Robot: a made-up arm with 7 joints. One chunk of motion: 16 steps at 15 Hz.
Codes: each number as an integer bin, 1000 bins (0 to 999) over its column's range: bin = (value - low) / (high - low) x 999, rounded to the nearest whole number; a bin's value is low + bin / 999 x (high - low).
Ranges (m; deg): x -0.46..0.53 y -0.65..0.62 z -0.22..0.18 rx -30..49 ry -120..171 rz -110..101
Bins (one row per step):
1: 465 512 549 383 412 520
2: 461 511 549 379 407 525
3: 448 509 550 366 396 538
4: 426 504 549 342 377 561
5: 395 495 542 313 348 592
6: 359 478 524 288 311 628
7: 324 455 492 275 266 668
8: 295 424 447 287 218 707
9: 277 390 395 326 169 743
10: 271 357 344 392 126 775
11: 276 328 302 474 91 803
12: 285 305 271 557 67 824
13: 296 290 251 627 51 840
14: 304 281 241 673 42 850
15: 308 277 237 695 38 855
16: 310 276 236 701 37 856
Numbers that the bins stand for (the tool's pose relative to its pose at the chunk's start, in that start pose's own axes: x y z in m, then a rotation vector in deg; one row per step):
1: 0.0008 0.0009 -0.0002 0.29 0.01 -0.17
2: -0.0032 -0.0004 -0.0002 -0.03 -1.44 0.89
3: -0.0160 -0.0029 0.0002 -1.06 -4.65 3.63
4: -0.0378 -0.0093 -0.0002 -2.95 -10.18 8.49
5: -0.0686 -0.0207 -0.0030 -5.25 -18.63 15.04
6: -0.1042 -0.0423 -0.0102 -7.23 -29.41 22.64
7: -0.1389 -0.0716 -0.0230 -8.25 -42.52 31.09
8: -0.1677 -0.1110 -0.0410 -7.30 -56.50 39.33
9: -0.1855 -0.1542 -0.0618 -4.22 -70.77 46.93
10: -0.1914 -0.1962 -0.0823 1.00 -83.30 53.69
11: -0.1865 -0.2330 -0.0991 7.48 -93.49 59.60
12: -0.1776 -0.2623 -0.1115 14.05 -100.48 64.04
13: -0.1667 -0.2813 -0.1195 19.58 -105.14 67.42
14: -0.1587 -0.2928 -0.1235 23.22 -107.77 69.53
15: -0.1548 -0.2979 -0.1251 24.96 -108.93 70.59
16: -0.1528 -0.2991 -0.1255 25.43 -109.22 70.80

